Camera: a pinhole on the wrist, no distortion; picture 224 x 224 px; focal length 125.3 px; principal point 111.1 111.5 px. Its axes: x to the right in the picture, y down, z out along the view. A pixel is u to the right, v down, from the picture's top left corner.
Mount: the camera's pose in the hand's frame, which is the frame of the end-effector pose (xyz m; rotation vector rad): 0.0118 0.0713 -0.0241 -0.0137 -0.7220 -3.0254
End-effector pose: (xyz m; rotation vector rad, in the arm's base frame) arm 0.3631 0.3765 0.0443 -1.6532 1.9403 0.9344
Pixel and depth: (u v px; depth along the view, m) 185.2 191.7 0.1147
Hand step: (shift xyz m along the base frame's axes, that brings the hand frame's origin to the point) -0.0552 0.1216 -0.0276
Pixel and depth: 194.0 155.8 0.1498
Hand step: -0.0835 0.1621 -0.0136
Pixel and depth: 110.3 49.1 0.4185
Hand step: -0.4629 0.2077 -0.0831
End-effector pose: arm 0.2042 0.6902 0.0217 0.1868 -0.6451 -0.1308
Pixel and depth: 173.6 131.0 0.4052
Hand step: -0.3607 0.1723 0.2204
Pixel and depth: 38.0 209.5 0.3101
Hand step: -0.0592 -0.0832 0.3987
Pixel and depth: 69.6 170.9 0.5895
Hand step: -0.2022 -0.0298 0.6360
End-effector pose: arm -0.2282 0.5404 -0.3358 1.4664 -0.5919 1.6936
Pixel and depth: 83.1 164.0 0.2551
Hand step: 0.0723 -0.2288 0.1387
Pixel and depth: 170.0 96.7 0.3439
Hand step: -0.0504 -0.3947 -0.0480
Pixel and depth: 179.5 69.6 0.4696
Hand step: -0.1414 -0.5582 -0.1055
